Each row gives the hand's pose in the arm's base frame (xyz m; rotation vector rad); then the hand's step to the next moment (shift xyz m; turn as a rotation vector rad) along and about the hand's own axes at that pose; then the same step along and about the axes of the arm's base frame.
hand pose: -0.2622 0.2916 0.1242 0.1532 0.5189 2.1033
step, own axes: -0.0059 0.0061 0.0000 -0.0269 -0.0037 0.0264
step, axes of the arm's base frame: -0.0014 -0.0078 0.0031 0.0259 -0.0124 0.0247
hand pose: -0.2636 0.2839 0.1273 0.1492 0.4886 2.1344
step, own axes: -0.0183 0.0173 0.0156 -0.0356 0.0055 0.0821
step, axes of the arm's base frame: 0.0018 -0.0191 0.0225 0.0398 -0.0081 0.0799
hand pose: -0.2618 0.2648 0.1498 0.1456 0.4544 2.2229
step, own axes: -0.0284 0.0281 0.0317 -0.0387 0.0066 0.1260
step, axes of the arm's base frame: 0.0059 -0.0295 0.0412 0.0522 0.0009 0.1212
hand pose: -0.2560 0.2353 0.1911 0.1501 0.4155 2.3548
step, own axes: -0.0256 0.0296 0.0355 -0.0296 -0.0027 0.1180
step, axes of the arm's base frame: 0.0074 -0.0288 0.0437 0.0498 0.0114 0.1104
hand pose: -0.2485 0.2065 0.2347 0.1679 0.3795 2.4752
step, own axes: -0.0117 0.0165 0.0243 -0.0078 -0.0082 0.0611
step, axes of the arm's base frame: 0.0051 -0.0141 0.0278 0.0236 0.0156 0.0553
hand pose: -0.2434 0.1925 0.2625 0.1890 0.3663 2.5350
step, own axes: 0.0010 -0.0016 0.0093 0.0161 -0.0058 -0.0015
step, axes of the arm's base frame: 0.0020 0.0039 0.0084 -0.0107 0.0133 -0.0023
